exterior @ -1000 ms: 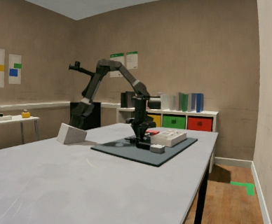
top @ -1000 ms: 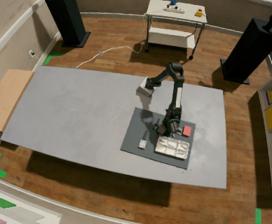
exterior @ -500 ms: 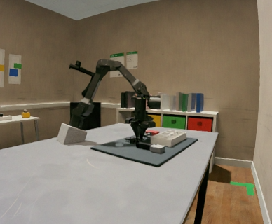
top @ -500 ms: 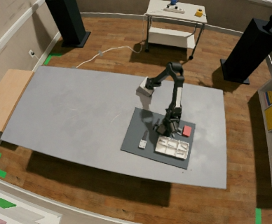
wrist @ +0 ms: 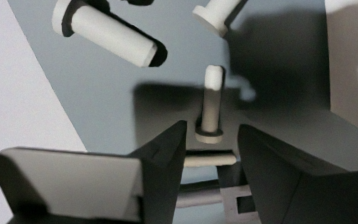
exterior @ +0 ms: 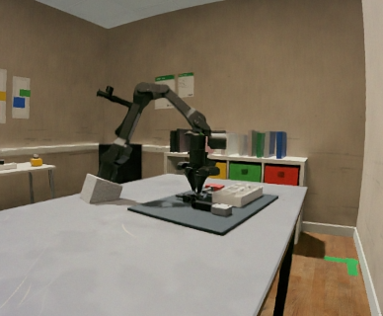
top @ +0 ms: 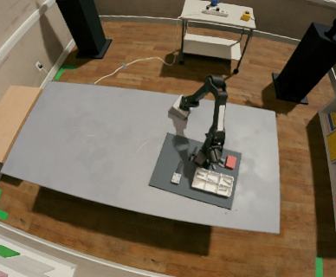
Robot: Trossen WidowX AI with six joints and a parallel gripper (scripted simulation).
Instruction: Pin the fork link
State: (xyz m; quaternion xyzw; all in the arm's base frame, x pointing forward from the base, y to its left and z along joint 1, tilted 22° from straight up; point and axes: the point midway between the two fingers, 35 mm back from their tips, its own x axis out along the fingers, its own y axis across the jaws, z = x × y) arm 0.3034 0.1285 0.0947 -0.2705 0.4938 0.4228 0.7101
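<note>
My gripper is now 10 mm past the fork link, 60 mm to the left of it and 50 mm above it. Round my hand: mat: 70 mm ahead, 30 mm to the right, 60 mm below; then headed pin: 40 mm ahead, 60 mm to the left, 50 mm below; then thick pin: 30 mm behind, 70 mm to the left, 50 mm below.
</note>
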